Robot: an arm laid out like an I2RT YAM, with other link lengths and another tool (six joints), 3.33 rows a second.
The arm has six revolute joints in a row. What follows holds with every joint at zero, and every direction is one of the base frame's. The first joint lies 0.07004 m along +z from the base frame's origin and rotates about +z. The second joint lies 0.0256 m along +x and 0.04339 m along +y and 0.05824 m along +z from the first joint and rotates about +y. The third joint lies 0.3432 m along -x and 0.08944 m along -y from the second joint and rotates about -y. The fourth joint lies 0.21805 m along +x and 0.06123 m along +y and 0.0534 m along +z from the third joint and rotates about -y. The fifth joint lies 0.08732 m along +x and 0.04 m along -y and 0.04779 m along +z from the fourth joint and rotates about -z. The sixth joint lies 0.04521 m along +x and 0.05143 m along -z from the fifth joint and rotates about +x. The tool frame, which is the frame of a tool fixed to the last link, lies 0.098 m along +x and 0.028 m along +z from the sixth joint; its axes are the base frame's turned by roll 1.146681, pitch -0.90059 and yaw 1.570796 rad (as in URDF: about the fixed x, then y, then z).
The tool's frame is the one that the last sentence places.
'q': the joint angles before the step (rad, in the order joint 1, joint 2, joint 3, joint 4, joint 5, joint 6). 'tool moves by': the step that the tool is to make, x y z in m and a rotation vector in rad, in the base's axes. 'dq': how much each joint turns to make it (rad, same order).
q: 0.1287, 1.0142, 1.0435, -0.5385, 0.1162, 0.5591
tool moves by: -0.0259, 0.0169, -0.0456, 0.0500, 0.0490, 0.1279
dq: -0.0002, -0.0928, -0.1734, 0.0391, -0.1388, -0.0165
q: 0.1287, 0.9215, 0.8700, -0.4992, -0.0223, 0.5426
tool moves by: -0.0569, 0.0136, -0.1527, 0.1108, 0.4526, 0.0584
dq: 0.0003, 0.0254, -0.3340, -0.0682, -0.1571, 0.0808
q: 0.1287, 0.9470, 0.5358, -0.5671, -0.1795, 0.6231
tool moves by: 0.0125, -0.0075, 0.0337, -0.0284, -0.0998, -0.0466
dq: -0.0001, -0.0306, 0.0835, -0.0168, 0.0606, 0.0129
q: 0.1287, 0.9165, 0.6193, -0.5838, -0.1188, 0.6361
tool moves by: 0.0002, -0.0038, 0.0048, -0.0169, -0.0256, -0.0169
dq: -0.0002, -0.0158, 0.0034, 0.0040, 0.0261, -0.0002
